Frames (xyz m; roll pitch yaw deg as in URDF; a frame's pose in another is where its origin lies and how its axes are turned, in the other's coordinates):
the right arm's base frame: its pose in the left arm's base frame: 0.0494 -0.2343 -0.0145 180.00 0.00 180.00
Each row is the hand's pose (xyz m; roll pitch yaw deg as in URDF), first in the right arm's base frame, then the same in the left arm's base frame.
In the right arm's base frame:
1: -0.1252 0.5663 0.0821 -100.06 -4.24 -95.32
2: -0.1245 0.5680 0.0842 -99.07 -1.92 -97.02
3: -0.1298 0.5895 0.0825 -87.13 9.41 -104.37
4: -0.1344 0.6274 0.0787 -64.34 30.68 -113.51
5: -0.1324 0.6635 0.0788 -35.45 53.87 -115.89
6: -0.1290 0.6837 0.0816 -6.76 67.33 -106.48
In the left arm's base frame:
1: 0.1746 0.3320 -0.0966 79.94 4.24 -84.68
2: 0.1739 0.3337 -0.0987 80.93 1.92 -82.98
3: 0.1792 0.3552 -0.0970 92.87 -9.41 -75.63
4: 0.1838 0.3931 -0.0932 115.66 -30.68 -66.49
5: 0.1818 0.4292 -0.0933 144.55 -53.87 -64.11
6: 0.1784 0.4494 -0.0961 173.24 -67.33 -73.52

